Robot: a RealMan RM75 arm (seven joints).
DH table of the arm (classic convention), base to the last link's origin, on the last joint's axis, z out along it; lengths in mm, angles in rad. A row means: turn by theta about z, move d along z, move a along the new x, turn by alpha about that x. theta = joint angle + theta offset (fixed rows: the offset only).
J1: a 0, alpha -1.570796, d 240.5, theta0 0
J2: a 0, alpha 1.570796, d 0, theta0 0
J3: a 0, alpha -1.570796, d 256, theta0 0
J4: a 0, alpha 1.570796, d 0, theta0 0
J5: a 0, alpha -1.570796, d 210, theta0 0
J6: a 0, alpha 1.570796, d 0, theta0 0
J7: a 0, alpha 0, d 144, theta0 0
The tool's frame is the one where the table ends.
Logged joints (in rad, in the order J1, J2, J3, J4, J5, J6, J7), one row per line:
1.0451 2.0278 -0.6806 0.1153 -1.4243 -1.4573 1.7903
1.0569 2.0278 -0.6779 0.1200 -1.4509 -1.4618 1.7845
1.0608 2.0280 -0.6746 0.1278 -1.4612 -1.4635 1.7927
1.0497 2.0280 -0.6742 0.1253 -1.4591 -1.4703 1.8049
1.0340 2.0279 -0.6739 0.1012 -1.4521 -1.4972 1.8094
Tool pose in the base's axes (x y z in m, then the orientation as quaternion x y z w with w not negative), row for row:
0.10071 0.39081 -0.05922 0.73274 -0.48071 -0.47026 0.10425
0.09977 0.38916 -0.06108 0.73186 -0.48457 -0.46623 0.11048
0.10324 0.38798 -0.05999 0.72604 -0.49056 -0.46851 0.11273
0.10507 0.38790 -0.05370 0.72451 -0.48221 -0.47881 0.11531
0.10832 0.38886 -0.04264 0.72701 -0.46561 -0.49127 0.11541
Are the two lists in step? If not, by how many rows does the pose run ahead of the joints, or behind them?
The pose runs 1 row ahead of the joints: the pose in row i belongs to the joints in row i + 1.
